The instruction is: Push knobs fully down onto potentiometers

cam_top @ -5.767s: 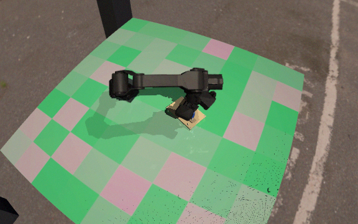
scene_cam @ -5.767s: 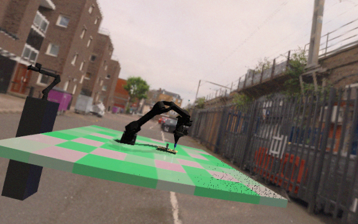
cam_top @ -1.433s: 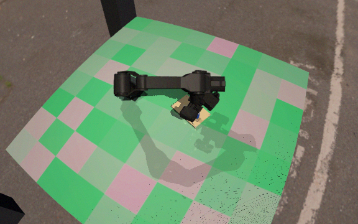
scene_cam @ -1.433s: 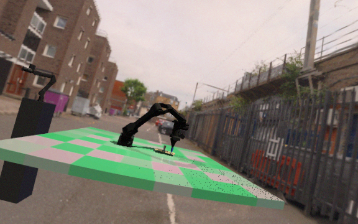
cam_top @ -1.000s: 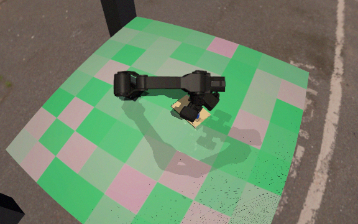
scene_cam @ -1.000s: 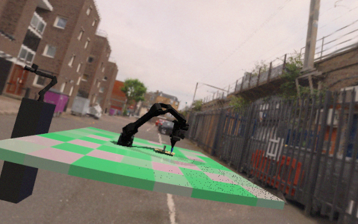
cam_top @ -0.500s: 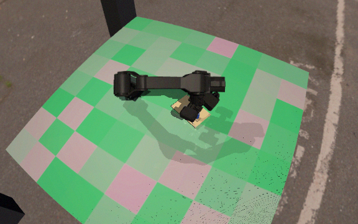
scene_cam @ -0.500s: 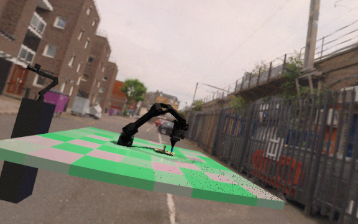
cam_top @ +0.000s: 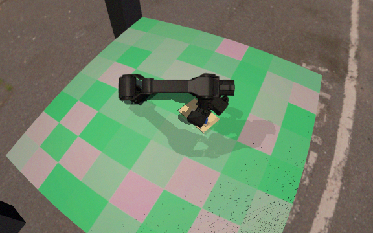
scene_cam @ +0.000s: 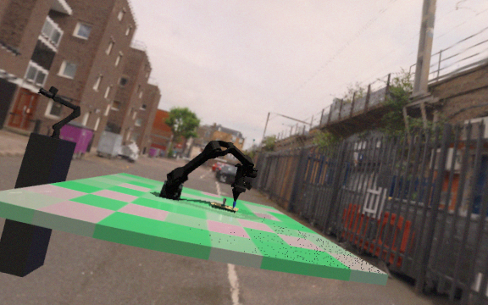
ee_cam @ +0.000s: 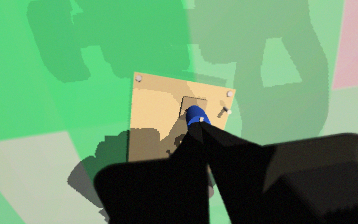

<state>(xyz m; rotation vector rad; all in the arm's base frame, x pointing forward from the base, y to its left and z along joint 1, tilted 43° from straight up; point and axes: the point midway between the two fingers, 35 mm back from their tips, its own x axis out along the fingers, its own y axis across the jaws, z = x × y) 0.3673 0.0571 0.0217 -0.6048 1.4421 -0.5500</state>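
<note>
Now: gripper tip 10 mm above the blue knob. Round my gripper tip: white knob 60 mm behind, 10 mm below.
</note>
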